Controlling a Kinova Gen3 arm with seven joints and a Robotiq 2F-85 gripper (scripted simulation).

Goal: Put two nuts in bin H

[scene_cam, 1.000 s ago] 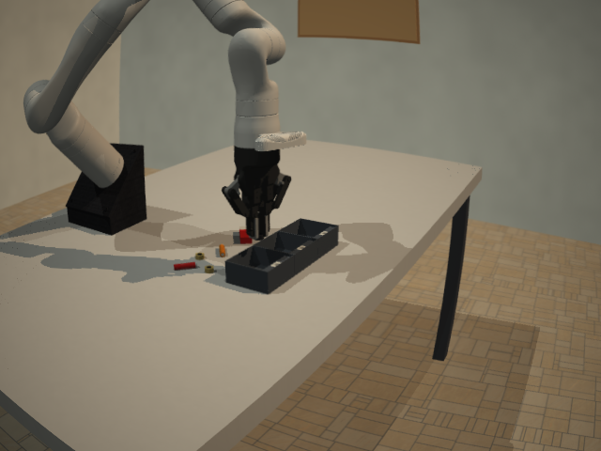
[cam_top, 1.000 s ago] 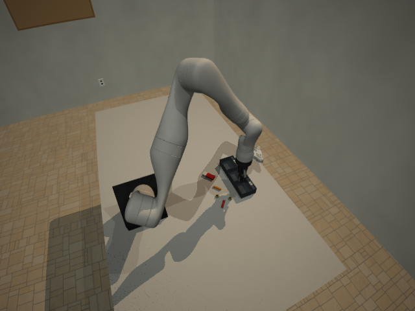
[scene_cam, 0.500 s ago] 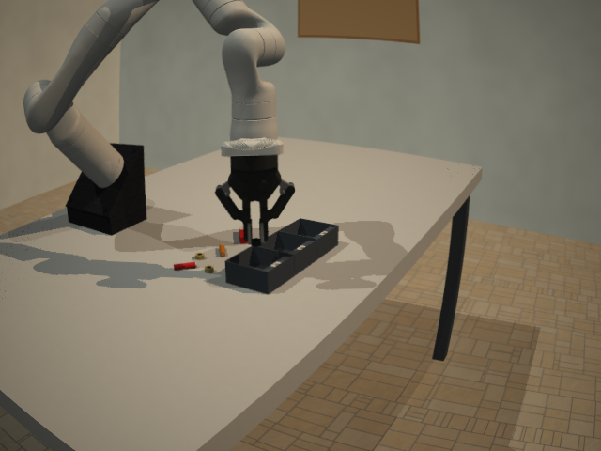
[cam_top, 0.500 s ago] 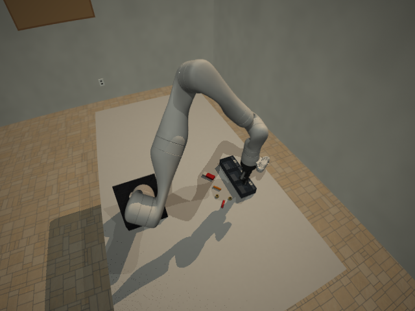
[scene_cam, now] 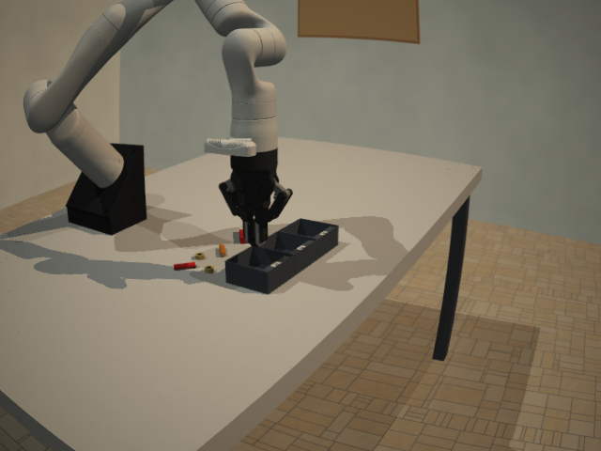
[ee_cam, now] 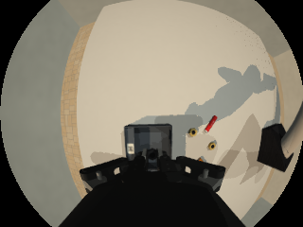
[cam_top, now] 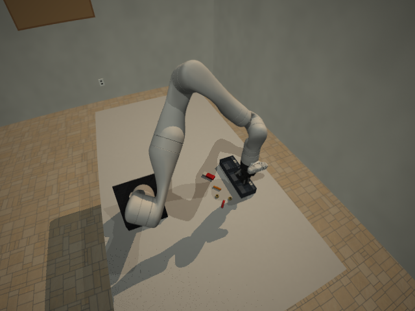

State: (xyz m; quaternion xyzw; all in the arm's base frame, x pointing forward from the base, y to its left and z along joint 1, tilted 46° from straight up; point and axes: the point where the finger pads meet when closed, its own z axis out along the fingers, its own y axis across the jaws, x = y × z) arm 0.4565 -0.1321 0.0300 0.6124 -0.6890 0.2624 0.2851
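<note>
Now: hand 110 mm past the orange cylinder, 70 mm to the right of it and 80 mm above it. The rest, counted from my hand: black three-compartment bin row 10 mm ahead, 80 mm to the left, 60 mm below; red cylinder 130 mm behind, 20 mm to the right, 80 mm below; black piece 20 mm below.
</note>
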